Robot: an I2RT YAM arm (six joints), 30 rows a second.
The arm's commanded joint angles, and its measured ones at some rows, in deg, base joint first. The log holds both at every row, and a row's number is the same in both.
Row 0, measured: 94.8 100.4 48.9 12.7 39.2 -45.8
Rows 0 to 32, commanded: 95.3 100.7 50.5 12.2 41.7 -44.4; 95.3 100.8 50.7 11.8 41.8 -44.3; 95.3 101.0 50.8 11.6 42.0 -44.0; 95.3 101.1 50.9 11.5 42.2 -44.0; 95.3 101.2 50.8 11.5 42.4 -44.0; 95.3 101.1 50.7 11.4 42.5 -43.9; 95.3 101.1 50.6 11.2 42.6 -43.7; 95.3 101.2 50.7 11.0 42.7 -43.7; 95.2 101.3 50.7 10.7 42.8 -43.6; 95.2 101.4 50.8 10.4 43.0 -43.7; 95.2 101.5 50.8 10.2 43.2 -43.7; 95.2 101.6 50.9 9.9 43.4 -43.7; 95.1 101.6 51.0 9.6 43.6 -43.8; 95.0 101.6 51.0 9.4 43.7 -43.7; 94.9 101.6 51.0 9.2 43.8 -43.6; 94.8 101.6 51.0 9.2 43.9 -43.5; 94.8 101.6 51.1 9.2 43.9 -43.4; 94.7 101.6 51.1 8.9 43.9 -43.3; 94.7 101.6 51.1 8.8 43.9 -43.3; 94.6 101.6 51.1 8.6 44.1 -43.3; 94.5 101.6 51.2 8.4 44.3 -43.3; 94.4 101.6 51.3 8.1 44.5 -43.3; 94.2 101.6 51.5 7.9 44.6 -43.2; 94.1 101.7 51.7 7.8 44.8 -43.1; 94.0 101.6 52.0 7.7 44.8 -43.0; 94.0 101.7 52.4 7.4 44.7 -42.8; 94.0 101.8 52.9 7.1 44.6 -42.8; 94.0 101.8 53.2 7.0 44.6 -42.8; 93.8 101.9 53.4 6.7 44.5 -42.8; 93.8 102.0 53.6 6.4 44.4 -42.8; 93.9 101.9 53.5 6.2 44.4 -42.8; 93.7 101.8 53.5 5.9 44.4 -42.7; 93.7 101.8 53.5 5.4 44.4 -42.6
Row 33, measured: 94.1 102.1 52.4 6.8 42.3 -44.3
